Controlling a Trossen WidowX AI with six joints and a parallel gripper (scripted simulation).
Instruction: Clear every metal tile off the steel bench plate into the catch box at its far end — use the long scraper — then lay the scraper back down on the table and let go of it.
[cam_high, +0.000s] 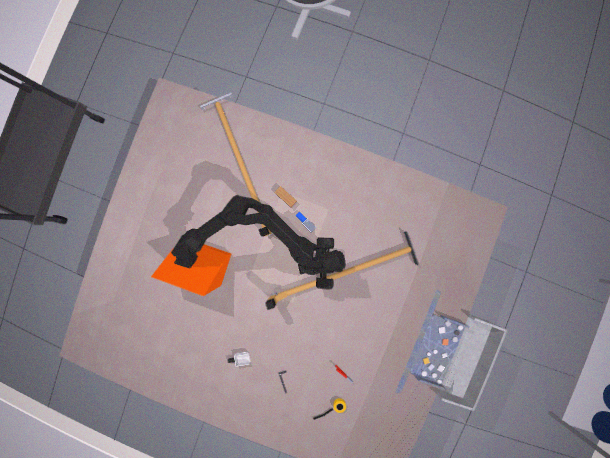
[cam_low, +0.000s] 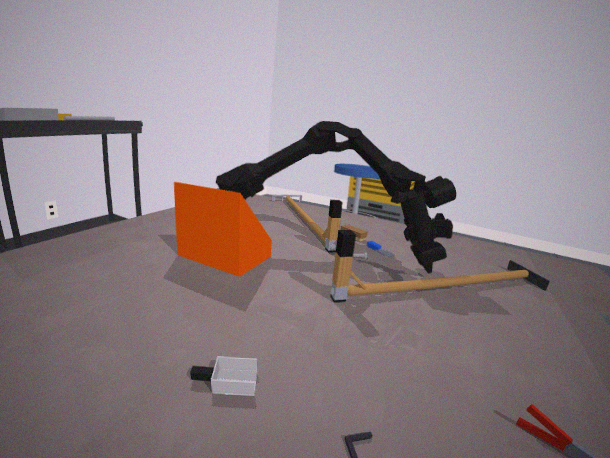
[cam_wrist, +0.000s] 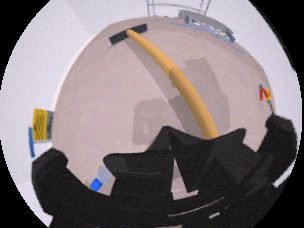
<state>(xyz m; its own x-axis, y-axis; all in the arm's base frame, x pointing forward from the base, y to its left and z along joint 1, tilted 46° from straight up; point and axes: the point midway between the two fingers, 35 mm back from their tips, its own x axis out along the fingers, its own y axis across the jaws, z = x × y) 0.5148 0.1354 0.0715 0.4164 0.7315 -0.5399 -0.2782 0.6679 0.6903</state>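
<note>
Now: the long scraper 50 mm ahead of my gripper tip, 50 mm above it and 40 mm to the right of it. Also, from my gripper tip: wooden block: 250 mm behind, 190 mm to the left; blue tool: 150 mm behind, 120 mm to the left, 10 mm below; hex key: 520 mm to the right, 50 mm behind, 10 mm below.
</note>
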